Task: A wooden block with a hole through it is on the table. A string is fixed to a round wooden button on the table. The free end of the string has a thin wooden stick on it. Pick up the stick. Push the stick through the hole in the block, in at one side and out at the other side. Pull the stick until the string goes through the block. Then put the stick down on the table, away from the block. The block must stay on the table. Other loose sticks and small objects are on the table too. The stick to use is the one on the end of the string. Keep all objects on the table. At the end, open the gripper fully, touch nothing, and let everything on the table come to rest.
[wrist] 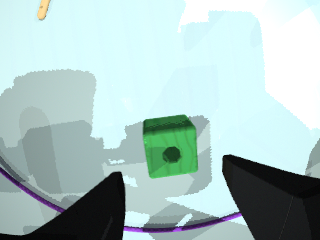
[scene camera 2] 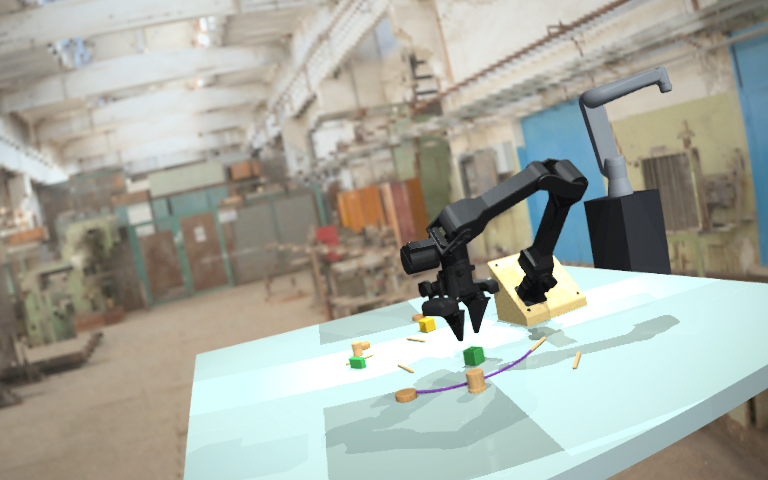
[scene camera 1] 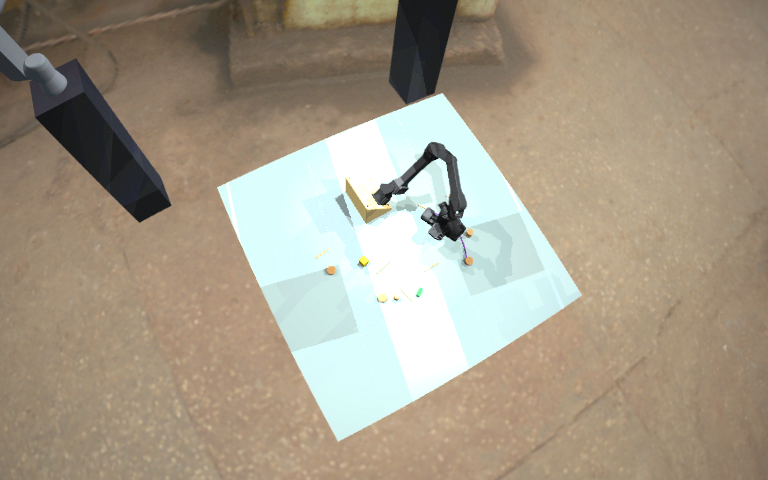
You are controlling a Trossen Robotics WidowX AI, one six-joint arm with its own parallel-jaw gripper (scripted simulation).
Labels:
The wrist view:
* my gripper: 173,172
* green cube: 170,142
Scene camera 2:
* my gripper: 468,337

